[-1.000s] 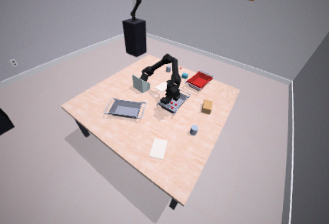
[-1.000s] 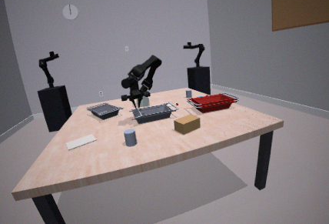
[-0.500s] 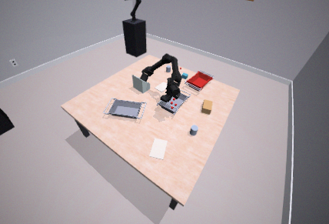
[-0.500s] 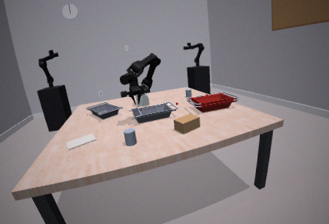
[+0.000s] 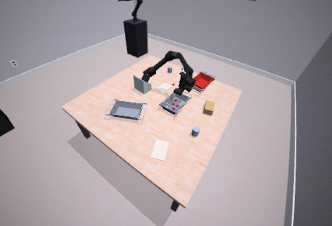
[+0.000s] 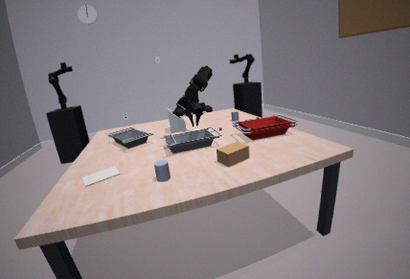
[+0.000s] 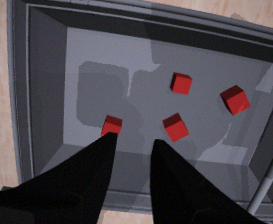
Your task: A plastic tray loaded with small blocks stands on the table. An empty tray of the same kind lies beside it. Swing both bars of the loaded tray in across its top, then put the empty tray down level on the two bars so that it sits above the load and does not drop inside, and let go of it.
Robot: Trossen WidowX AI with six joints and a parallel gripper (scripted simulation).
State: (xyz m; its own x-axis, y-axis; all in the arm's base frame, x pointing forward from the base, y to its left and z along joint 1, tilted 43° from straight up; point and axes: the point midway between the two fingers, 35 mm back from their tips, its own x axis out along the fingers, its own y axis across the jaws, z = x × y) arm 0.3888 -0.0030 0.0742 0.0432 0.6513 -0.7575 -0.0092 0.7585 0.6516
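The grey tray is 30 cm behind my gripper tip, 38 cm to the right of it and 7 cm below it. The rest, counted from my gripper tip: tan box 26 cm ahead, 10 cm to the left, 8 cm below; teal block 16 cm behind, 42 cm to the left, 9 cm below.
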